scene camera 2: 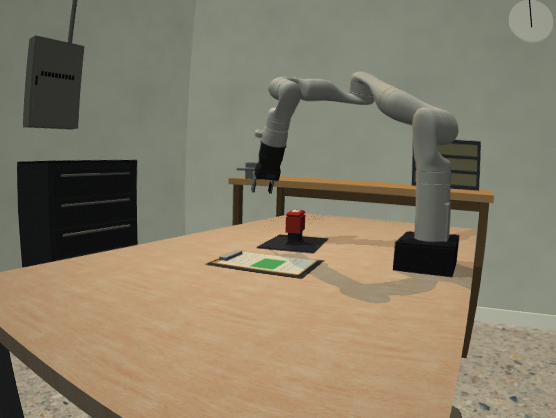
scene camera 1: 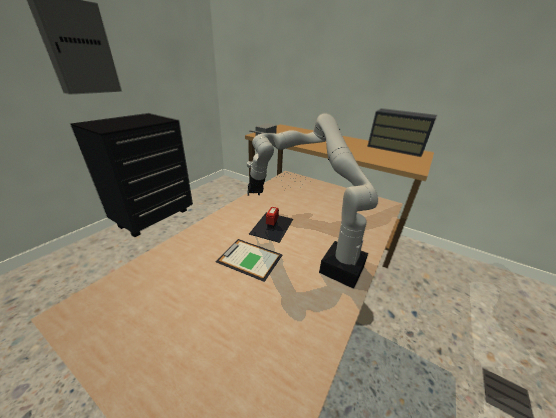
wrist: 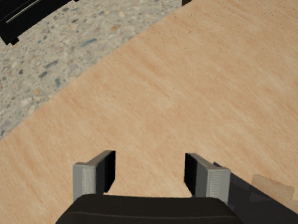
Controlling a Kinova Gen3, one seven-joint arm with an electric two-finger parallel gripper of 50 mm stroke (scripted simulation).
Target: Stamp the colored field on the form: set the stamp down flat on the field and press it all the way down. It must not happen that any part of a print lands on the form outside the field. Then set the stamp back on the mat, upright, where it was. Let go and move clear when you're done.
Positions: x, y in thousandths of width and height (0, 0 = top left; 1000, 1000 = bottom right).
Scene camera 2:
my gripper: 470, 458
clipboard form: 515, 638
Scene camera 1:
clipboard form: 454, 623
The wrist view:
my gripper: 505, 743
